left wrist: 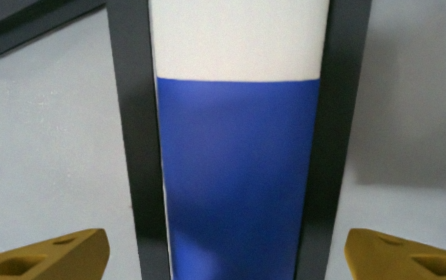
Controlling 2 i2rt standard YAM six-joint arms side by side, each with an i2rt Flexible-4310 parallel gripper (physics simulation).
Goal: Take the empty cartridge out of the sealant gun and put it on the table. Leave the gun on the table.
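Places are measured from the left arm's base along level axes (x ahead, y left, z up), in centimetres.
Pixels of known places: left gripper, fingertip midpoint: (227,239).
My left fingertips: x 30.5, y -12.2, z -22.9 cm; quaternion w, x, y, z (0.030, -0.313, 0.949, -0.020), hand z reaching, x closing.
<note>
Behind a point stands the place of what it marks.
The cartridge (237,150) @[x 33.0, y -16.0, z -21.0 cm] lies between the two dark side rails of the sealant gun (135,125) @[x 35.8, y -13.7, z -23.6 cm] in the left wrist view. Its upper part is off-white and its lower part is blue. Both of its ends are out of view. My left gripper (227,239) @[x 30.5, y -12.2, z -22.9 cm] is open, with one yellow-brown fingertip on each side of the gun, outside the rails and apart from them. The cartridge and both rails pass between the fingertips. My right gripper does not show.
The grey table top (60,150) @[x 38.7, y -8.9, z -26.1 cm] shows on both sides of the gun. A dark bar (45,22) @[x 40.5, y -14.5, z -24.7 cm] slants across the upper left corner, close to the left rail. A soft shadow falls on the table at the right.
</note>
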